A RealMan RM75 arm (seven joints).
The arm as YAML. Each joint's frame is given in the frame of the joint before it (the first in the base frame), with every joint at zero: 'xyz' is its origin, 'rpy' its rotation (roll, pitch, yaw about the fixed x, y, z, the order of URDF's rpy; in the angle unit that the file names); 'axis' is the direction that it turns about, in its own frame. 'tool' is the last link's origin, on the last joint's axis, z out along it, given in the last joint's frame.
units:
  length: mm
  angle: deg
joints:
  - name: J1
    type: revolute
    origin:
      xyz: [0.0, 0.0, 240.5]
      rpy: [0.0, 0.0, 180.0]
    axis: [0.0, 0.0, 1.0]
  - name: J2
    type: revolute
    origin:
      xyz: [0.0, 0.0, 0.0]
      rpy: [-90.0, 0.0, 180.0]
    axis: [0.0, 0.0, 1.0]
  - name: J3
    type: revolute
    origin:
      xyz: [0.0, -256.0, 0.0]
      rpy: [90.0, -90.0, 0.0]
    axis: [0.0, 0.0, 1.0]
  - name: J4
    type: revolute
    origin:
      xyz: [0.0, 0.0, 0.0]
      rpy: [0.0, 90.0, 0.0]
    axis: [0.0, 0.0, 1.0]
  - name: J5
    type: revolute
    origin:
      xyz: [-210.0, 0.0, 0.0]
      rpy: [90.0, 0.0, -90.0]
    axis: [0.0, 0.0, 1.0]
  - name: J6
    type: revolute
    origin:
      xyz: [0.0, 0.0, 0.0]
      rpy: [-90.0, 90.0, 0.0]
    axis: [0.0, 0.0, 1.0]
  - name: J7
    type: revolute
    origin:
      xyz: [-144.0, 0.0, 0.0]
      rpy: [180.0, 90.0, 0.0]
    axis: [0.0, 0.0, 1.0]
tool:
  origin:
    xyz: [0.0, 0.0, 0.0]
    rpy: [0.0, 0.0, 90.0]
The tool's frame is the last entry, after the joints.
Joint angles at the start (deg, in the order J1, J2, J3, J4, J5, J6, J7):
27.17 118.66 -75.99 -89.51 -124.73 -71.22 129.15
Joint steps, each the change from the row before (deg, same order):
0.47 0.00 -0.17 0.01 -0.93 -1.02 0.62
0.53 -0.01 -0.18 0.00 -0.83 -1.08 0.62
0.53 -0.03 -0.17 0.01 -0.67 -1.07 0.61
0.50 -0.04 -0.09 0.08 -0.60 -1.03 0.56
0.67 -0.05 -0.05 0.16 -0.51 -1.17 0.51
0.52 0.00 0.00 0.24 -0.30 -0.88 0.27
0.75 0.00 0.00 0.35 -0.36 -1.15 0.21
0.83 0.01 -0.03 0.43 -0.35 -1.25 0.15
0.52 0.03 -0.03 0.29 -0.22 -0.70 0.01
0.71 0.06 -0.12 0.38 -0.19 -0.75 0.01
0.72 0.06 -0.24 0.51 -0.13 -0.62 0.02
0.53 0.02 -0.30 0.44 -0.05 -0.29 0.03
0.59 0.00 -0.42 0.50 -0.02 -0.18 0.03
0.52 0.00 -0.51 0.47 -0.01 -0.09 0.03
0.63 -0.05 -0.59 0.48 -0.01 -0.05 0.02
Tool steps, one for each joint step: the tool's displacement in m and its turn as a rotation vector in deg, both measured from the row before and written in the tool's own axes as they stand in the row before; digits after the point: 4 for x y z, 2 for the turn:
0.0003 0.0015 0.0012 -0.47 1.19 -0.16
-0.0002 0.0017 0.0012 -0.56 1.14 -0.19
-0.0004 0.0018 0.0011 -0.60 1.05 -0.15
-0.0001 0.0013 0.0009 -0.55 1.01 -0.05
-0.0008 0.0015 0.0010 -0.71 1.01 -0.14
-0.0005 0.0012 0.0010 -0.62 0.73 -0.08
-0.0010 0.0016 0.0014 -0.84 0.93 -0.28
-0.0011 0.0019 0.0017 -0.98 1.02 -0.36
-0.0008 0.0012 0.0012 -0.58 0.59 -0.30
-0.0018 0.0018 0.0018 -0.76 0.61 -0.45
-0.0018 0.0019 0.0024 -0.82 0.61 -0.42
-0.0014 0.0014 0.0022 -0.59 0.42 -0.33
-0.0018 0.0015 0.0026 -0.60 0.41 -0.42
-0.0016 0.0017 0.0027 -0.57 0.40 -0.43
-0.0023 0.0016 0.0027 -0.55 0.42 -0.61

